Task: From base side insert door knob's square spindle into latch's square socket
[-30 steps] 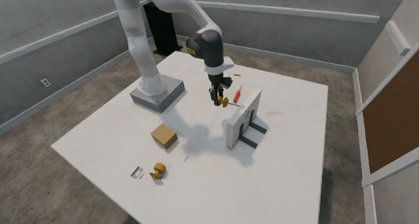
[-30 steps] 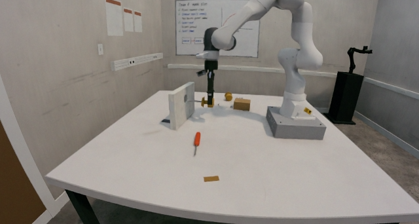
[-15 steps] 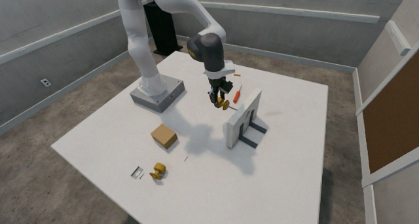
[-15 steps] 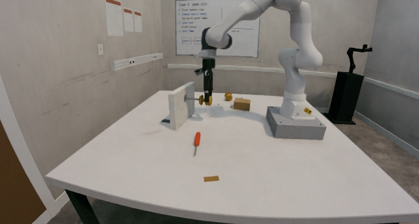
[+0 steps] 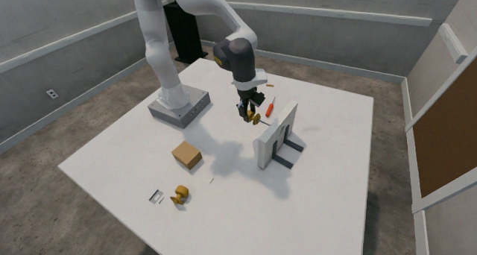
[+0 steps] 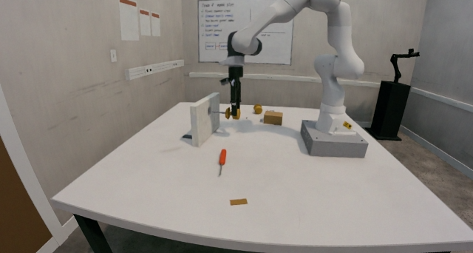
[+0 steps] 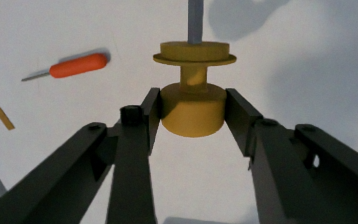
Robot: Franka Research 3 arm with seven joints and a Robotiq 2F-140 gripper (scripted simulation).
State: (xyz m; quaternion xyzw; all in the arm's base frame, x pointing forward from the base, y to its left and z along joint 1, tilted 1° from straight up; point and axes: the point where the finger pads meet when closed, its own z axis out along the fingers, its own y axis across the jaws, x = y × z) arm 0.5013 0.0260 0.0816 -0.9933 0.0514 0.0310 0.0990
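My gripper is now 160 mm short of the latch socket, 10 mm to the left of it and 20 mm above it. Round my hand: cardboard box 210 mm behind, 290 mm to the right, 140 mm below; white wooden panel 160 mm ahead, 10 mm to the right, 40 mm below; orange screwdriver 20 mm ahead, 270 mm to the left, 150 mm below.
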